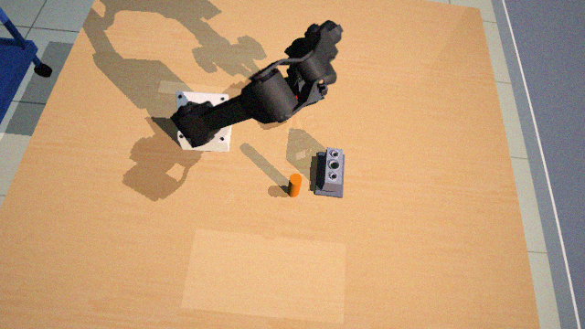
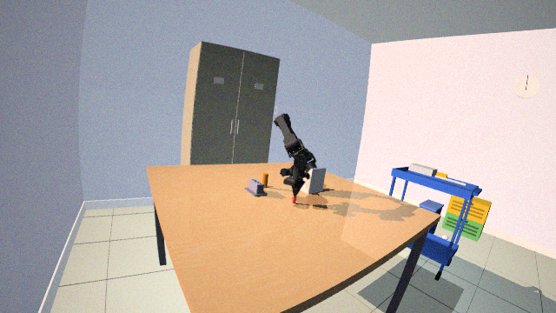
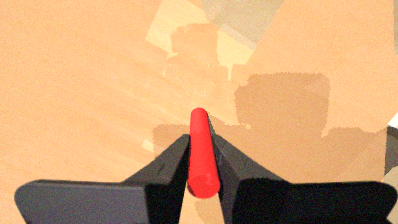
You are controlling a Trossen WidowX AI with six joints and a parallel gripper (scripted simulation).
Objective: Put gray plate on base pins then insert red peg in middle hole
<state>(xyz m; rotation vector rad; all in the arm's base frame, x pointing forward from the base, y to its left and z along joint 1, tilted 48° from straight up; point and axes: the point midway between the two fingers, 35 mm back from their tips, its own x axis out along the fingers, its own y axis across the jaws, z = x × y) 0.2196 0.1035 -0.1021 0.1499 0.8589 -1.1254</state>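
Now: gripper tip 18 cm to the left of the gray plate and 12 cm short of it. The rest, counted from my gripper tip: orange cylinder (25 cm to the right, 4 cm ahead); base (18 cm to the right, 12 cm ahead, 3 cm below); red peg (right at my gripper tip).
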